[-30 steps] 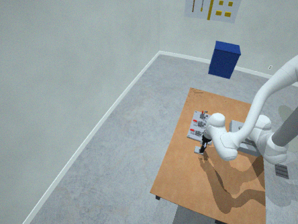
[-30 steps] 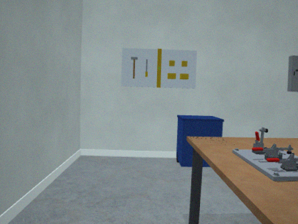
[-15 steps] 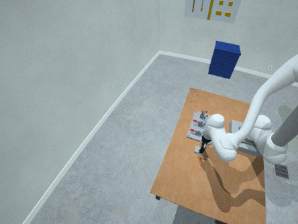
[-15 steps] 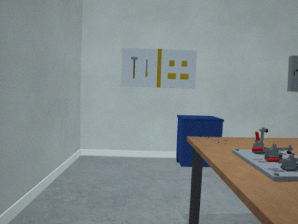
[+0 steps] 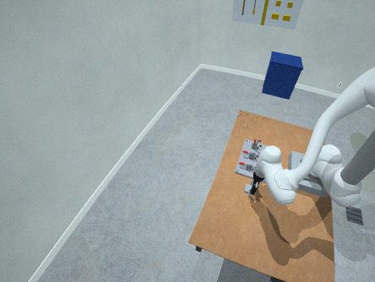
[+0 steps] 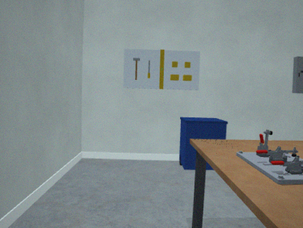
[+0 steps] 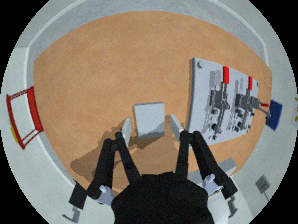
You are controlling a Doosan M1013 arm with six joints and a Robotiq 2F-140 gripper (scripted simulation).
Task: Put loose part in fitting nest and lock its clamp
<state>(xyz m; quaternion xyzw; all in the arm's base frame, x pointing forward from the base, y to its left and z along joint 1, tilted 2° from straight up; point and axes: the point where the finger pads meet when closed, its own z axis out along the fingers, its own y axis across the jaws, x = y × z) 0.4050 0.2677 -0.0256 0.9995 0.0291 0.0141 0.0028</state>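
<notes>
The grey part lies 30 mm below my hand. The rest, counted from my hand: grey fixture plate (30 mm ahead, 270 mm to the right, 30 mm below).
</notes>
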